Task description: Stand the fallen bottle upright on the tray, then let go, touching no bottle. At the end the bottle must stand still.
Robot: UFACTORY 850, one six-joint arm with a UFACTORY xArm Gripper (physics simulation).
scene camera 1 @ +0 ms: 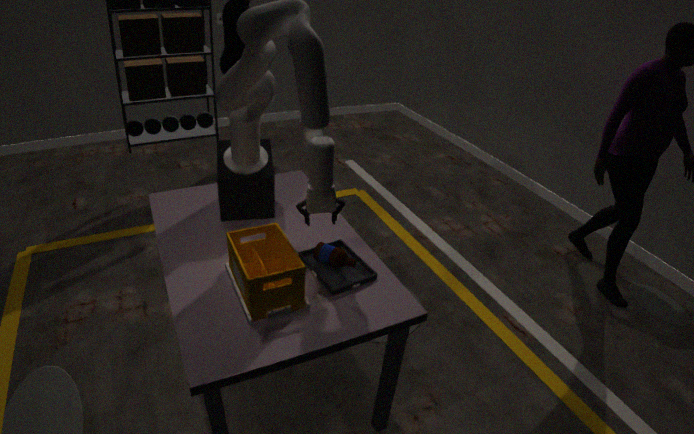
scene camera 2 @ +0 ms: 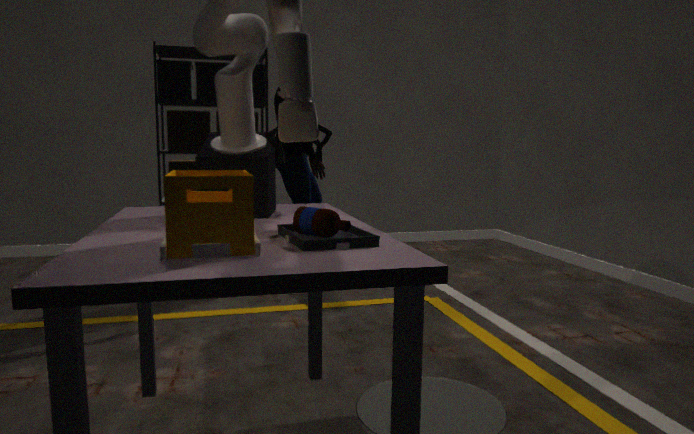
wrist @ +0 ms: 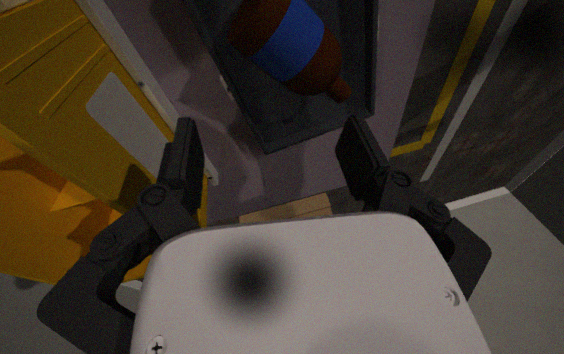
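The fallen brown bottle with a blue label lies on its side in the dark tray. Its neck points to the front right in the first scene view and to the lower right in the wrist view. My gripper is open and empty, with its fingers pointing down. It is above the table and behind the tray in the first scene view, apart from the bottle. In the second scene view the fingers cannot be made out.
A yellow crate with dividers stands on a pale base just left of the tray. The table ends a little right of the tray. A person walks on the floor at the right. A shelf rack stands behind.
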